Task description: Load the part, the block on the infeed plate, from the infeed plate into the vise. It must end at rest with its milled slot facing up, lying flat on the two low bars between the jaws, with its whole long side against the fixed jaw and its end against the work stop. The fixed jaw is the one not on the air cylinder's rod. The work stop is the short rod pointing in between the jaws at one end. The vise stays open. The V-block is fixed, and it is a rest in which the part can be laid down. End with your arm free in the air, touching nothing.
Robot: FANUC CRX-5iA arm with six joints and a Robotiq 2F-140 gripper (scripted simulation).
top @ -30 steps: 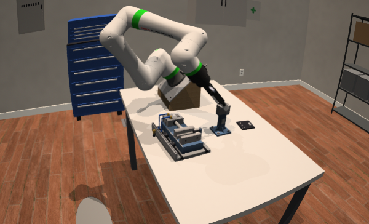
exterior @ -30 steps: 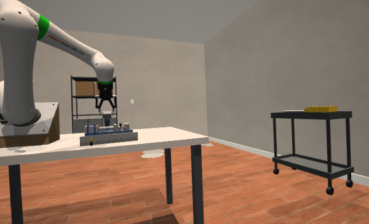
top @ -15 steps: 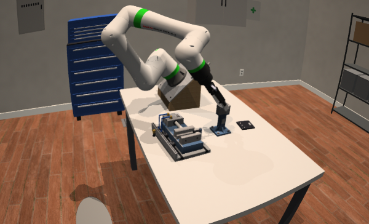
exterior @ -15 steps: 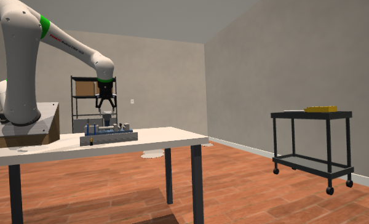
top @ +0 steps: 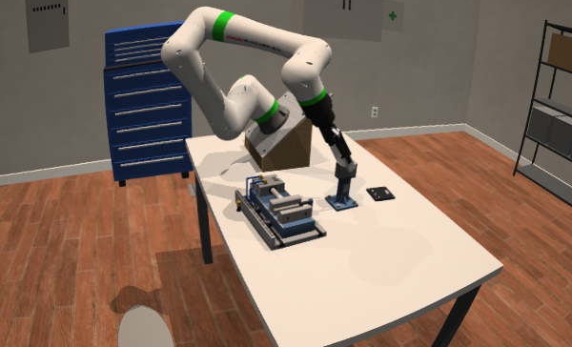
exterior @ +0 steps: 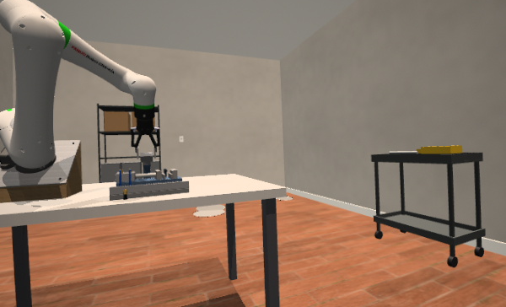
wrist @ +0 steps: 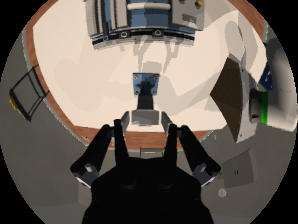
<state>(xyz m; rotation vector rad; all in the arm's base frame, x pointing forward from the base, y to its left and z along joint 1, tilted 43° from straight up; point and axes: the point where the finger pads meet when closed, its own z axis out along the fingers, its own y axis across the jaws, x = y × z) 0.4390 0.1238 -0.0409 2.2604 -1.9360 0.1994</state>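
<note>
My gripper is now 20 mm to the right of the part and 20 mm above it. From my hand the other things lie so: dark infeed plate: 200 mm to the left, 170 mm below, 20 mm behind.
</note>
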